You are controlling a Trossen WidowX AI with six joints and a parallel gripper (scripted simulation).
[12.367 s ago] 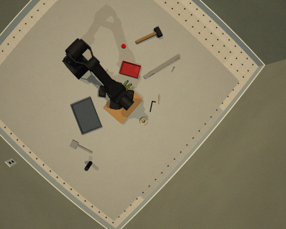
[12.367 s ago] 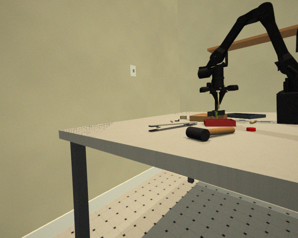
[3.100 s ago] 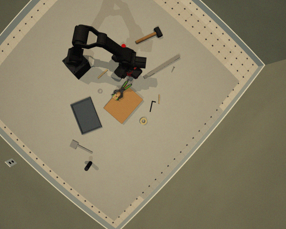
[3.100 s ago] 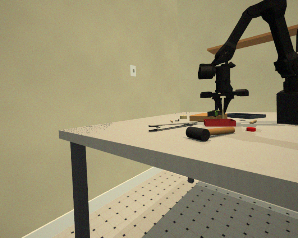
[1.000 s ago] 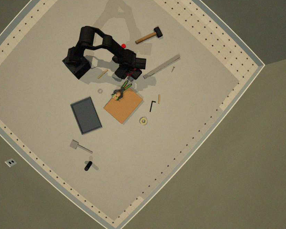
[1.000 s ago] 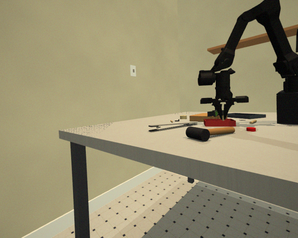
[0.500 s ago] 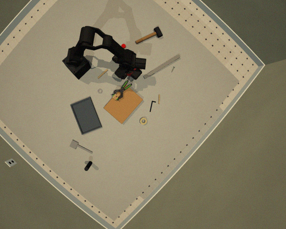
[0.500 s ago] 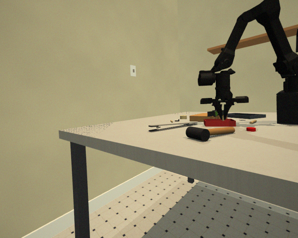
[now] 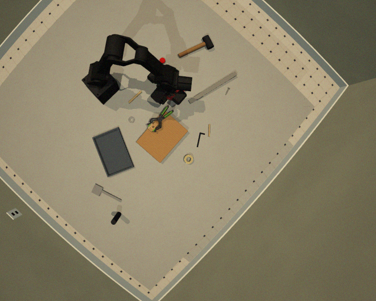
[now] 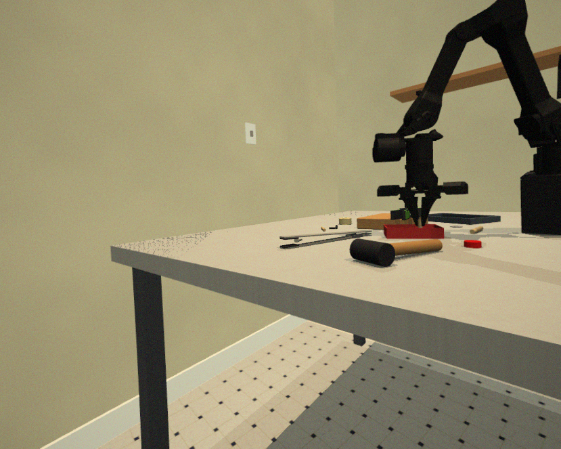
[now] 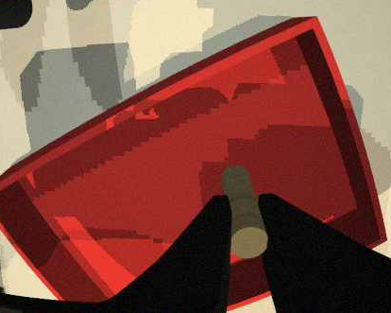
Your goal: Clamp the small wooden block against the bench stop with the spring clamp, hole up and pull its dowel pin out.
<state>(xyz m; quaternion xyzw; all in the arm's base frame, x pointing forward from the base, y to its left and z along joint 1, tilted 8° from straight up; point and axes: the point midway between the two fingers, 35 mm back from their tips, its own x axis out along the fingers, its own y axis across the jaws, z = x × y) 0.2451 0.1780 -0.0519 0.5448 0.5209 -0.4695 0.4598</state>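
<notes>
The dowel pin is 4 cm below my hand. From my hand the other things lie so: small wooden block 18 cm to the right, 6 cm ahead, 2 cm below; then red disc 11 cm behind, 10 cm to the left, 5 cm below; then red tray 5 cm below, 2 cm ahead, 1 cm to the left.
</notes>
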